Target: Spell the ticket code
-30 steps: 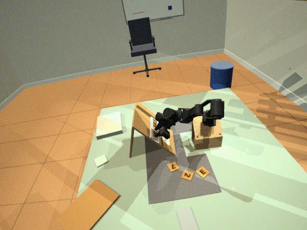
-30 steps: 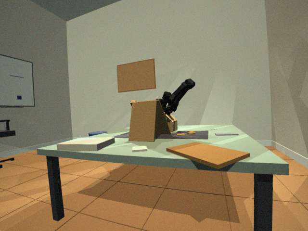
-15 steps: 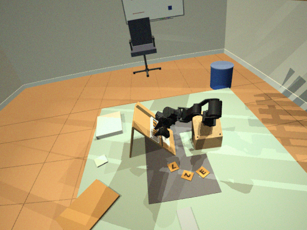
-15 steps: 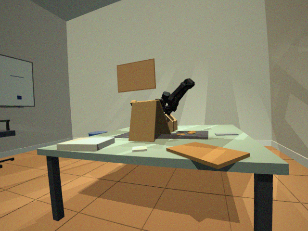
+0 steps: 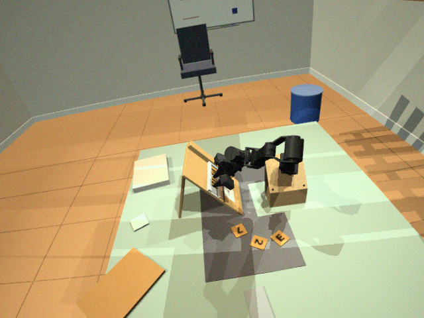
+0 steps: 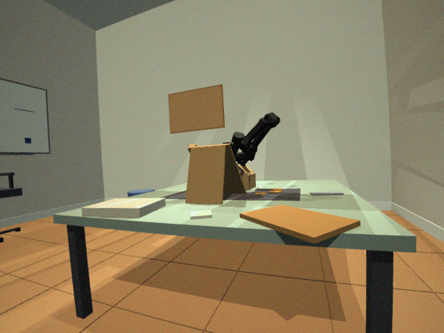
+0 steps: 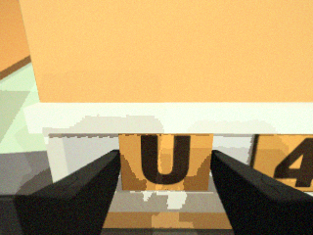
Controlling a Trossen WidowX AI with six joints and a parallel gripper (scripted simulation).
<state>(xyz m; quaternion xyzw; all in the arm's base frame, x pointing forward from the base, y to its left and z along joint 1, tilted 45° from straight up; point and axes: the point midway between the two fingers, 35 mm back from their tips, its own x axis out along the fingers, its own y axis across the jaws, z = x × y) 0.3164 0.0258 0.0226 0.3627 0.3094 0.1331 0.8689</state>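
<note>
My gripper tip is now 9 cm above the white ticket, 6 cm past it and 1 cm to the left of it. From my gripper tip the other things lie so: grey mat 16 cm below, 14 cm behind, 2 cm to the right; grey slab 50 cm to the left, 16 cm below, 13 cm behind; cream box 40 cm ahead, 31 cm to the right, 14 cm below.
</note>
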